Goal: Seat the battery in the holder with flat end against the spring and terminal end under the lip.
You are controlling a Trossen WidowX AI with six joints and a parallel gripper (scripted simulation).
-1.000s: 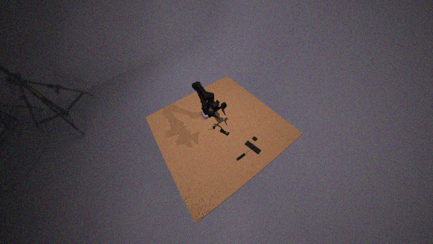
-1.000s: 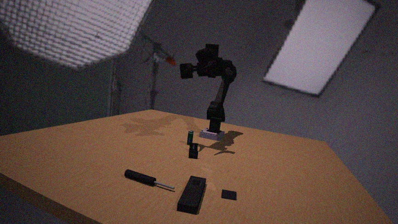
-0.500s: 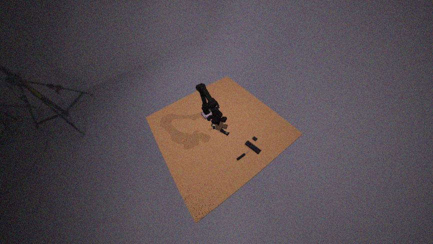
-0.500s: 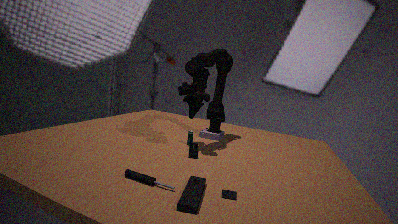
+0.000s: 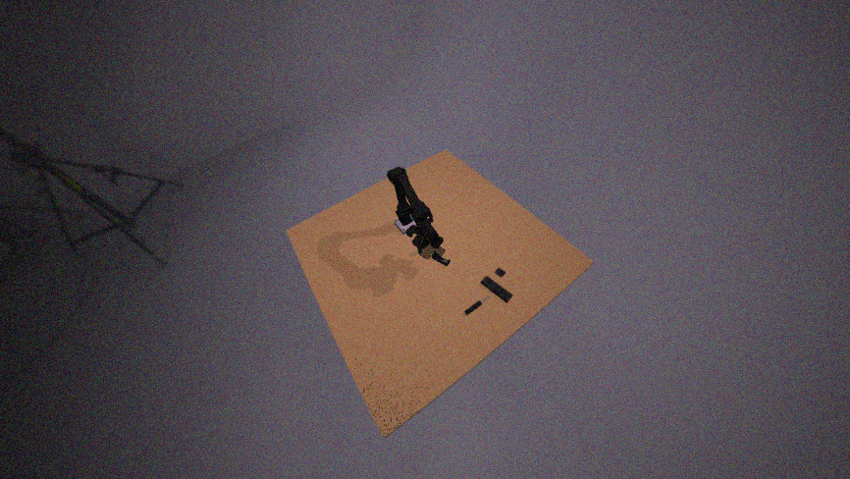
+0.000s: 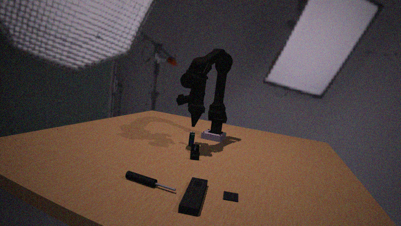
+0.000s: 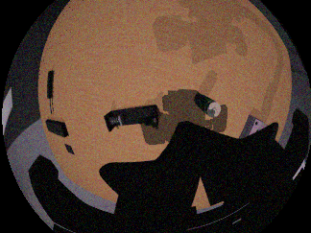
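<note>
Right now the battery is 5 cm behind my gripper tip, 2 cm to the right of it and 7 cm below it. The rest, counted from my gripper tip: black-handled screwdriver (38 cm ahead, 6 cm to the left, 9 cm below); then black remote control (37 cm ahead, 18 cm to the left, 8 cm below); then battery cover (30 cm ahead, 26 cm to the left, 10 cm below).
</note>
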